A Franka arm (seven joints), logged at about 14 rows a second.
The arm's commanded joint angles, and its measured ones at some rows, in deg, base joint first. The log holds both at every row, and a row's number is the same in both.
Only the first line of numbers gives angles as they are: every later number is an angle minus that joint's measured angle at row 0.
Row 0, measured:
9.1 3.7 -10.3 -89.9 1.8 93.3 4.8
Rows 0 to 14, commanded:
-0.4 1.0 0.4 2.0 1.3 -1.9 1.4
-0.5 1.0 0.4 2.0 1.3 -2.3 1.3
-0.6 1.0 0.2 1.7 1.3 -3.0 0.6
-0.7 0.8 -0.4 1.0 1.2 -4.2 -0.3
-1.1 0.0 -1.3 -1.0 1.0 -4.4 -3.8
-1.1 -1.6 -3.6 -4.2 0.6 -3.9 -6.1
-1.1 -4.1 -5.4 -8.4 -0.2 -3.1 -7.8
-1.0 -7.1 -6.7 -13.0 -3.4 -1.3 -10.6
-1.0 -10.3 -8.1 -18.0 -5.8 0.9 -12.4
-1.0 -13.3 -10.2 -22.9 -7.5 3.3 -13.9
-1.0 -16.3 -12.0 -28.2 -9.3 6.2 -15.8
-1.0 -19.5 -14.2 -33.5 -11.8 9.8 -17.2
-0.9 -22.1 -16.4 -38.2 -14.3 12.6 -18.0
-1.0 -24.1 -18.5 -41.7 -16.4 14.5 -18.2
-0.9 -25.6 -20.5 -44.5 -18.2 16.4 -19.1
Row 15, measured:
-1.6 -18.7 -17.6 -35.6 -14.6 11.6 -17.4
